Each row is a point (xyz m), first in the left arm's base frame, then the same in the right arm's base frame.
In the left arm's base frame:
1: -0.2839 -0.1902 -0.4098
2: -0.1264 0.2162 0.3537
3: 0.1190 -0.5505 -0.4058
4: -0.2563 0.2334 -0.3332
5: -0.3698 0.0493 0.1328
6: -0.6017 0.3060 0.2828
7: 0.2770 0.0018 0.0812
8: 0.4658 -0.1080 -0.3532
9: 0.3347 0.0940 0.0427
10: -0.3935 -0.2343 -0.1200
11: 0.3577 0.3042 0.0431
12: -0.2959 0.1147 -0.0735
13: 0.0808 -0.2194 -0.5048
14: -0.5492 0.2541 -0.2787
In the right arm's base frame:
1: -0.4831 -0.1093 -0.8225
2: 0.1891 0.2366 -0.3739
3: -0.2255 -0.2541 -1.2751
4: -0.4639 0.2719 -0.6215
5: -0.0982 0.0058 -0.3778
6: -0.1238 0.1160 -0.0182
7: 0.1909 0.2531 -0.9056
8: -0.0683 0.2867 -1.3156
9: 0.1742 0.3649 -0.9285
10: -0.2854 -0.2292 -0.6117
11: 0.1564 0.5624 -0.8549
12: -0.2459 0.1196 -0.5102
13: -0.3759 0.0354 -1.1549
14: -0.5682 0.1557 -0.3670

